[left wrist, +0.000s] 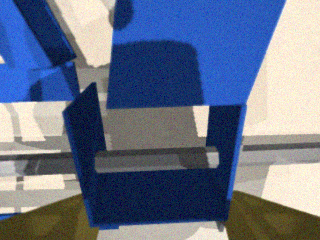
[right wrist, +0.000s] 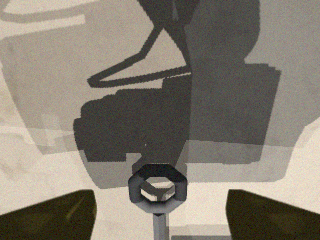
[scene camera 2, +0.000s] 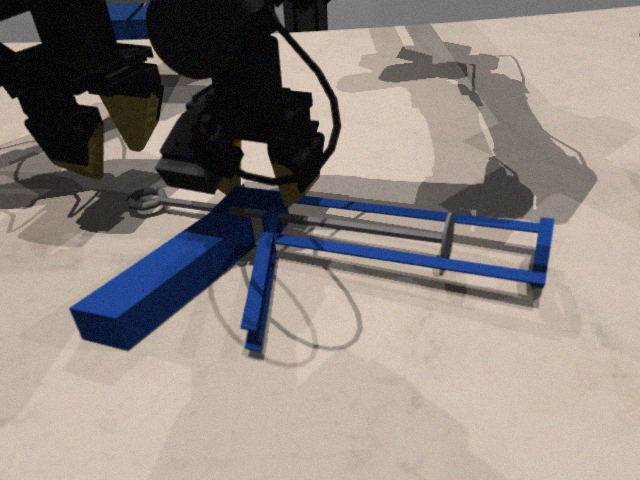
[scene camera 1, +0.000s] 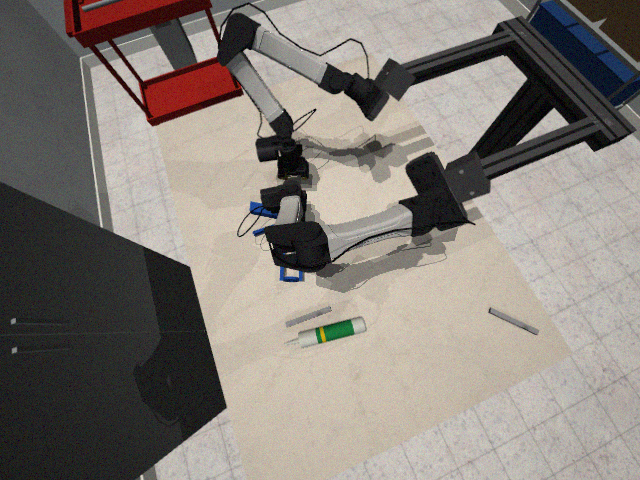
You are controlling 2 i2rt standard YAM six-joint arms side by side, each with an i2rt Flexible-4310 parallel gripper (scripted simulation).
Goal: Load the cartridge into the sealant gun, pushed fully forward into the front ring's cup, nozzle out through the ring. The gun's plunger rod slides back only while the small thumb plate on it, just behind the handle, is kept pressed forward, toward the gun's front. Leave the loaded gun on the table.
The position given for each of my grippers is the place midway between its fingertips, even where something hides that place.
Note:
I see my left gripper (scene camera 2: 262, 199), my right gripper (scene camera 2: 117, 163), a blue sealant gun (scene camera 2: 120, 313) and a cartridge (scene camera 1: 346, 328).
The blue sealant gun also shows in the left wrist view (left wrist: 156, 60). My left gripper shows as well in the left wrist view (left wrist: 161, 200). My right gripper is seen too in the right wrist view (right wrist: 160, 199). The left wrist view misses the cartridge: it is out of frame. The right wrist view does not show the cartridge: it is out of frame.

